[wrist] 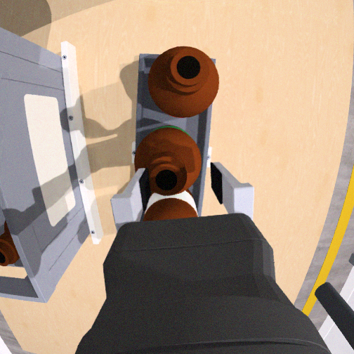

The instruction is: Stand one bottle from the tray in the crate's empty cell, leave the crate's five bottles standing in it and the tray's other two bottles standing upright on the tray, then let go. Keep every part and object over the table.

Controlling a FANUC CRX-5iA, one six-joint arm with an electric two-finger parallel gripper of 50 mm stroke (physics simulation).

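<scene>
The grey tray [145, 105] holds three brown bottles. The far bottle [184, 97] stands with its dark mouth up. The middle bottle [167, 150], with a bit of green band showing, stands close ahead of the fingers, its neck partly over the space between them. The near bottle [171, 210] has a white band, and my gripper body hides most of it. My gripper [179, 177] is open, with one finger on each side of the row and nothing held. The grey crate [15, 77] is at the left. A brown bottle [9, 245] shows partly in it. Its cells are mostly out of view.
A white strip [75, 140] with screws runs along the table beside the crate, between it and the tray. The wooden table [280, 100] extends right of the tray to a curved edge. A yellow floor line [336, 245] and a dark bar [337, 307] show at the lower right.
</scene>
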